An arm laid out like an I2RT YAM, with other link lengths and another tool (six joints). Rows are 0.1 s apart.
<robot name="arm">
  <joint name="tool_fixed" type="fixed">
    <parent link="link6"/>
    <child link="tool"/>
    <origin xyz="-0.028 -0.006 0.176" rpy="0 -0.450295 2.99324"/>
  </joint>
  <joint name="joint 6" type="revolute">
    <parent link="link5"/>
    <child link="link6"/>
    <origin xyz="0.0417 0 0.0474" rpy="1.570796 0 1.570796"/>
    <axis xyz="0 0 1"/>
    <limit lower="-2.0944" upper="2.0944"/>
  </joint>
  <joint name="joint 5" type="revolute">
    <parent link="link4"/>
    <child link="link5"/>
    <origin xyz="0.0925 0.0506 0.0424" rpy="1.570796 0 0"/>
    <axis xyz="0 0 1"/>
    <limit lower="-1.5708" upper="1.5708"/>
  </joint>
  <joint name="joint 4" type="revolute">
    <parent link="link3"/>
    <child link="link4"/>
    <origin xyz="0.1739 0.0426 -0.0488" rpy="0 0 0"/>
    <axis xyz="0 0 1"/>
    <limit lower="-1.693" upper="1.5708"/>
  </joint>
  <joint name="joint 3" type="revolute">
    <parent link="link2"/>
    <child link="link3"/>
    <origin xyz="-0.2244 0 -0.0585" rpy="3.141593 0 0"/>
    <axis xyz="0 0 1"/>
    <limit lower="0" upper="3.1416"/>
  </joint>
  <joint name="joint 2" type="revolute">
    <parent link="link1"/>
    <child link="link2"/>
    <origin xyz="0.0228 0.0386 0.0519" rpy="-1.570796 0 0"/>
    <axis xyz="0 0 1"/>
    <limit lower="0" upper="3.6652"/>
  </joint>
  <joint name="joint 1" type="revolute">
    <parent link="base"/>
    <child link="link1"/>
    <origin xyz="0 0 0.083" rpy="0 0 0"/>
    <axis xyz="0 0 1"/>
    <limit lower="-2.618" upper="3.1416"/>
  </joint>
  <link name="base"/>
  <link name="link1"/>
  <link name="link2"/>
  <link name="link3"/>
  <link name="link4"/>
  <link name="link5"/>
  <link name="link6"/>
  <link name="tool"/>
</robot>
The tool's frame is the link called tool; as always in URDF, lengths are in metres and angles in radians.
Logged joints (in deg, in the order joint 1, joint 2, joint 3, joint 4, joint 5, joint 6), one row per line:
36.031 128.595 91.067 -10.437 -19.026 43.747
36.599 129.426 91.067 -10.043 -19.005 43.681
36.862 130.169 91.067 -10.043 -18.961 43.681
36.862 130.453 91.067 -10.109 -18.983 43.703
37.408 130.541 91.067 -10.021 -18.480 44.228
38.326 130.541 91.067 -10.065 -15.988 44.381
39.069 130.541 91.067 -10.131 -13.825 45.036
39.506 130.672 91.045 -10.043 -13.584 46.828
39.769 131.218 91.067 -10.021 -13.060 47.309
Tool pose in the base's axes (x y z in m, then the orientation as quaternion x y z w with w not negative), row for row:
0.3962 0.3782 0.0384 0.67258 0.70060 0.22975 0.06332
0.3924 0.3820 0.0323 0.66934 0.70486 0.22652 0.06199
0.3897 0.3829 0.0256 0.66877 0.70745 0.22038 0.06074
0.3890 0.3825 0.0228 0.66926 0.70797 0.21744 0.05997
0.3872 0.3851 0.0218 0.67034 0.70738 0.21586 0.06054
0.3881 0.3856 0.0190 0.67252 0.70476 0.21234 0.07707
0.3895 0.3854 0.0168 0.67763 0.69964 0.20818 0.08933
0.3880 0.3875 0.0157 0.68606 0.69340 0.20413 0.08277
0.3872 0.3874 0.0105 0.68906 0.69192 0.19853 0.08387
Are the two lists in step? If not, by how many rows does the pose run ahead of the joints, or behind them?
They are in step.
